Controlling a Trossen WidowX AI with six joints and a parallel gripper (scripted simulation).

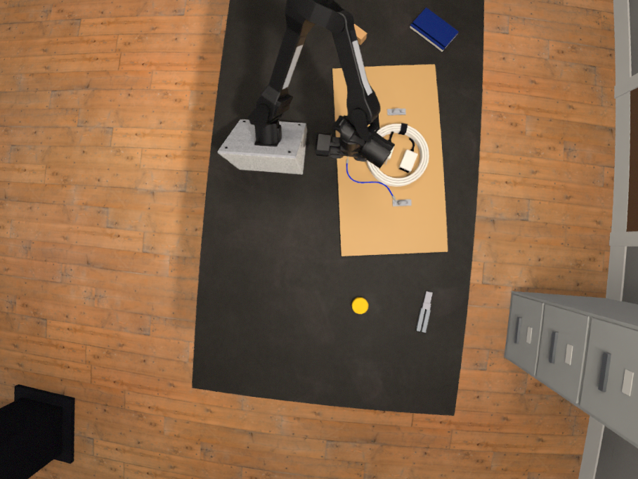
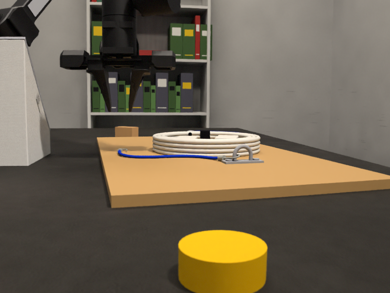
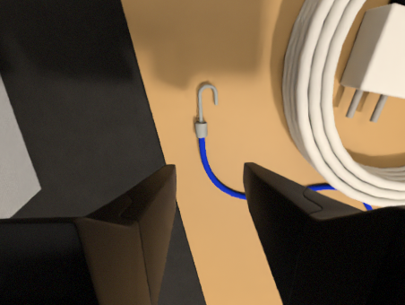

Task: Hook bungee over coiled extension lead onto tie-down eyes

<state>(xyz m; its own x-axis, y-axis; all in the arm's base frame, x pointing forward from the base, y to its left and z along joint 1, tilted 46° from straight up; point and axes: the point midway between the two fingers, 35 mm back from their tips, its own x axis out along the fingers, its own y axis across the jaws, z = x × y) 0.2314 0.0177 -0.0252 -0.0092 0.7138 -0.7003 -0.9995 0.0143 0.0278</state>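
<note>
My gripper is now 130 mm short of the tan board, 110 mm above it and 30 mm to the right of it. Round my hand: block: 440 mm to the left, 100 mm below, 10 mm behind; then yellow puck: 450 mm to the right, 110 mm below, 90 mm ahead; then grey clip: 440 mm to the right, 300 mm ahead, 110 mm below.
</note>
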